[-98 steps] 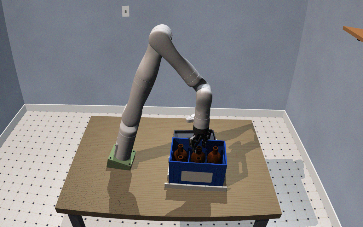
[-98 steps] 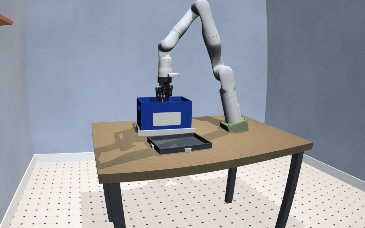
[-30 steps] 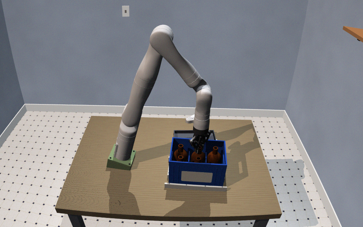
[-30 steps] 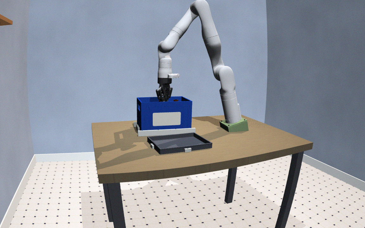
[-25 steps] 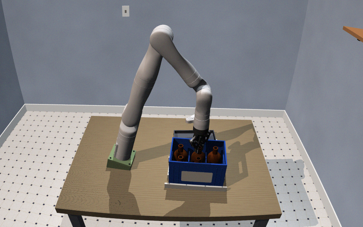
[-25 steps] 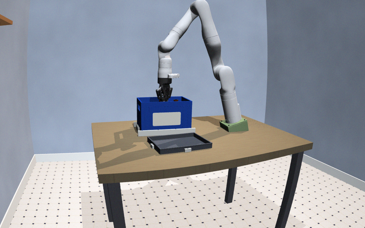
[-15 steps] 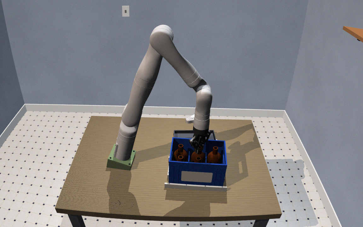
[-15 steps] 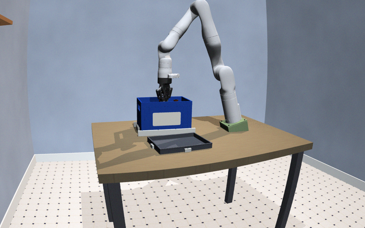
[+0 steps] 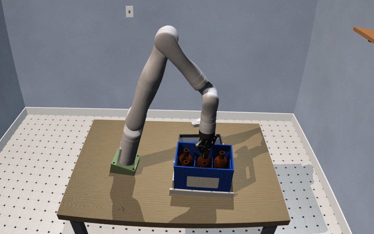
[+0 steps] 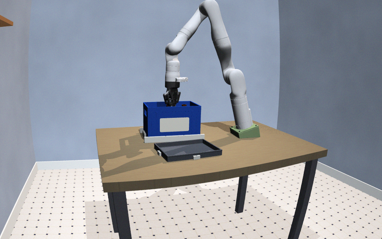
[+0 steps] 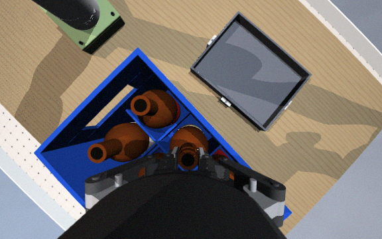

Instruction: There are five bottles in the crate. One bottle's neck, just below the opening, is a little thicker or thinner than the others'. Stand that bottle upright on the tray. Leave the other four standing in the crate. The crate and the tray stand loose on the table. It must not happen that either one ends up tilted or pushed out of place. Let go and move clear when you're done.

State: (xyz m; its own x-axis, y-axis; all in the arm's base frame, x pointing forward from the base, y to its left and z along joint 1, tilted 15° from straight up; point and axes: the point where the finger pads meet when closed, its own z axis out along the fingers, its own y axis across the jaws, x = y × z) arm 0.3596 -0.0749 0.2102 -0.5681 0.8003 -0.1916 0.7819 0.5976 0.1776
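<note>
My gripper is now 70 mm above the blue crate, 40 mm to the left of it and 10 mm past it. Round my hand: dark grey tray (230 mm to the left, 140 mm below, 20 mm ahead).
</note>
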